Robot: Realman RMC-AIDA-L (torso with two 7-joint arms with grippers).
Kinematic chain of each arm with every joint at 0, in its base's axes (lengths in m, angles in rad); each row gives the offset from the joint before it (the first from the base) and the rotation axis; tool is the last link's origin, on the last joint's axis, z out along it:
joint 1: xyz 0 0 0.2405 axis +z
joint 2: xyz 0 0 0 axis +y
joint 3: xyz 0 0 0.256 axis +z
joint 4: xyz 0 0 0 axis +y
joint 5: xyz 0 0 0.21 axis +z
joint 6: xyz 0 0 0 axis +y
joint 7: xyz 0 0 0.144 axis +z
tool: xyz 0 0 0
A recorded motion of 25 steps. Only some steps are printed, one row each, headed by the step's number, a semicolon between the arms.
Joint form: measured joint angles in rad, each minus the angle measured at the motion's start. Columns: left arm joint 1, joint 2, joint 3, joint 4, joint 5, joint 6, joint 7; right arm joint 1, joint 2, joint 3, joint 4, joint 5, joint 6, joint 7.
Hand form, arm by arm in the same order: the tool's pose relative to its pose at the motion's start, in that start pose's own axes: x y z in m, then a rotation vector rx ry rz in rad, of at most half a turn. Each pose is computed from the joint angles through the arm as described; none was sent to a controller.
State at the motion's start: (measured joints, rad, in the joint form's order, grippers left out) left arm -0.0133 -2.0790 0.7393 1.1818 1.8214 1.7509 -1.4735; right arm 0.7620 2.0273 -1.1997 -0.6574 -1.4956 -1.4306 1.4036
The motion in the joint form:
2: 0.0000 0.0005 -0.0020 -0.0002 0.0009 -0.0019 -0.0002; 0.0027 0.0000 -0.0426 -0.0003 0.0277 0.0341 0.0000
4: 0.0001 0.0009 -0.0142 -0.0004 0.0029 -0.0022 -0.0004; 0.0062 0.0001 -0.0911 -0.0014 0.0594 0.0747 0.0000
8: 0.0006 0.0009 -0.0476 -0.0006 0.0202 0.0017 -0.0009; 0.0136 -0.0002 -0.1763 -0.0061 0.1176 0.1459 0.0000
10: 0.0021 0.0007 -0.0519 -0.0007 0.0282 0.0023 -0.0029; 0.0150 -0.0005 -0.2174 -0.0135 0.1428 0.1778 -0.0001
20: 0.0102 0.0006 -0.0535 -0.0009 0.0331 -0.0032 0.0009; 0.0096 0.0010 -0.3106 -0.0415 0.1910 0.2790 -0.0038
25: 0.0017 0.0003 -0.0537 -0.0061 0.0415 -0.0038 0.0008; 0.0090 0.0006 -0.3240 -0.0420 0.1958 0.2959 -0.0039
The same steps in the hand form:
2: -0.0002 -0.0005 -0.0005 0.0038 -0.0008 -0.0006; 0.0005 -0.0003 0.0060 0.0054 0.0074 -0.0011
4: -0.0005 -0.0018 -0.0029 0.0154 0.0009 -0.0032; 0.0010 -0.0007 0.0130 0.0130 0.0158 -0.0029
8: -0.0030 -0.0039 -0.0093 0.0411 -0.0048 -0.0130; 0.0011 -0.0010 0.0252 0.0259 0.0281 -0.0076
10: -0.0046 -0.0038 -0.0103 0.0444 -0.0114 -0.0187; 0.0011 -0.0004 0.0307 0.0297 0.0352 -0.0130
20: -0.0077 -0.0034 -0.0125 0.0547 -0.0189 -0.0229; 0.0034 -0.0009 0.0425 0.0652 0.0587 -0.0325
25: -0.0074 -0.0043 -0.0102 0.0490 -0.0228 -0.0230; 0.0049 -0.0014 0.0437 0.0733 0.0660 -0.0330

